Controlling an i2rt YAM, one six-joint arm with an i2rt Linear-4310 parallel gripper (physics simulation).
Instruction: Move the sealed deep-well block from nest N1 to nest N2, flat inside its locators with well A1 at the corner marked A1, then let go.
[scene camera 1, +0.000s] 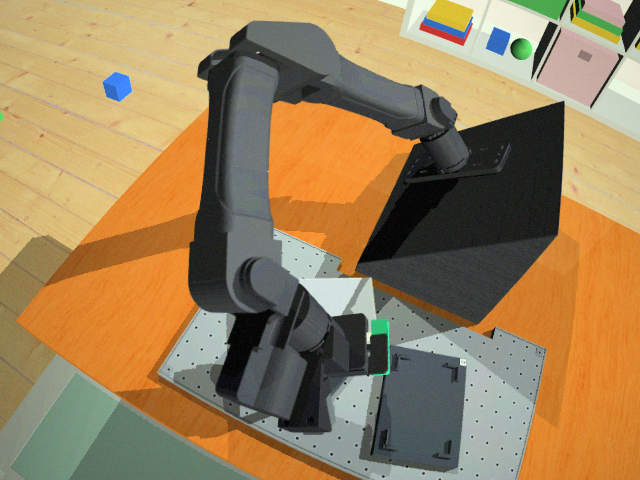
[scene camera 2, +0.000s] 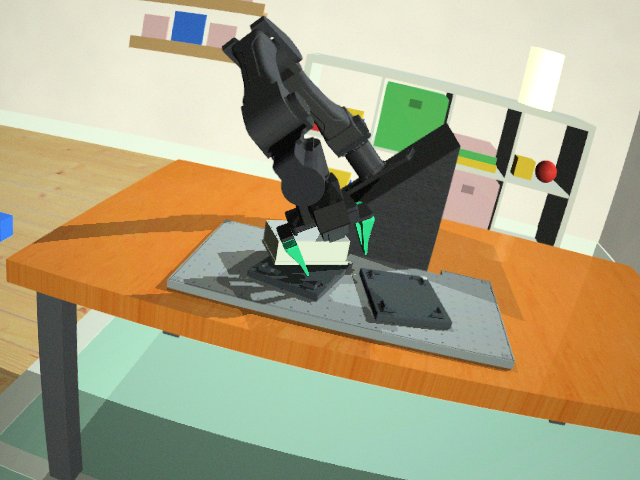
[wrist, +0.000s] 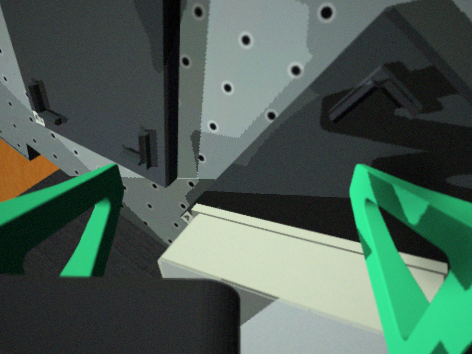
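Seen in the pictures: gripper, fingertip midpoint: (scene camera 1: 349, 368) (scene camera 2: 336, 263) (wrist: 236, 177); arm's base, link origin: (scene camera 1: 456, 164) (scene camera 2: 375, 176).
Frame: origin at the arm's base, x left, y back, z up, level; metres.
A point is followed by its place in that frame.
Note:
The cream deep-well block (scene camera 1: 347, 293) {x -0.042, y -0.295, z -0.041 m} (scene camera 2: 312, 252) {x -0.032, y -0.358, z -0.064 m} (wrist: 275, 255) {x -0.023, y -0.352, z -0.065 m} is over the back of nest N1 (scene camera 2: 316, 292) {x 0.004, y -0.447, z -0.088 m} (wrist: 280, 170) {x 0.000, y -0.375, z -0.088 m}, turned askew to its edges. A dark shadow lies along its near lower edge; whether it is tilted I cannot tell. Its well A1 cannot be made out. Nest N2 (scene camera 1: 423, 403) {x 0.128, y -0.361, z -0.088 m} (scene camera 2: 405, 297) {x 0.133, y -0.375, z -0.088 m} (wrist: 100, 60) {x 0.108, y -0.358, z -0.088 m} is the dark plate to the right in the scene views, with bare corner locators and a small white corner tag. My gripper (scene camera 2: 337, 264) {x 0.013, y -0.379, z -0.063 m} (wrist: 236, 177) {x 0.013, y -0.379, z -0.063 m} is open with green fingers wide apart. One finger overlaps the block's near face in the wrist view; nothing is held.
Both nests are on a grey perforated plate (scene camera 1: 496, 403) {x 0.232, y -0.300, z -0.100 m} (scene camera 2: 480, 330) {x 0.262, y -0.394, z -0.100 m} (wrist: 227, 107) {x 0.039, y -0.376, z -0.100 m} on the orange table (scene camera 1: 594, 289) {x 0.355, y 0.017, z -0.113 m} (scene camera 2: 129, 206) {x -0.434, y -0.271, z -0.113 m}. The black sloped arm base (scene camera 1: 480, 232) {x 0.078, y -0.169, z 0.059 m} (scene camera 2: 413, 206) {x 0.102, y -0.193, z 0.009 m} stands behind the nests. The arm covers much of nest N1 in scene camera 1.

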